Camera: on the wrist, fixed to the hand. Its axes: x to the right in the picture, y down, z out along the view.
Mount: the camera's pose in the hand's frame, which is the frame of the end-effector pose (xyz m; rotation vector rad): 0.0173 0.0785 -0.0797 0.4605 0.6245 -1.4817
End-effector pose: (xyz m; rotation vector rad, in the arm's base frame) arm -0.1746 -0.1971 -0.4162 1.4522 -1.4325 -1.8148
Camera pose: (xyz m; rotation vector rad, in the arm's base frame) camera -0.1315 -0.2778 -0.3496 -2.4677 0.2126 0.8721
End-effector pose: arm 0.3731 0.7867 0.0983 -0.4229 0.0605 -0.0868
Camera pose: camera 0.3898 0.8239 -0.0073 0.1156 0.3256 -1.6628
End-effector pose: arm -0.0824 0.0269 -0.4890 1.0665 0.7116 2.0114
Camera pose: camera -0.1846 -0.0143 -0.4630 -0.1055 1.6719 0.7902
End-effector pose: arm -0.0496 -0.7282 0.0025 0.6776 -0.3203 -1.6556
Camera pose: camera 0.0594 -0.7481 -0.0206 -1.8320 -0.3696 2.3180
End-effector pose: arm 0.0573 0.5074 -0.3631 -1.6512 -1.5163 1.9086
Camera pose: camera 0.1515 0.5277 -0.4225 -0.4283 -1.2065 0.6952
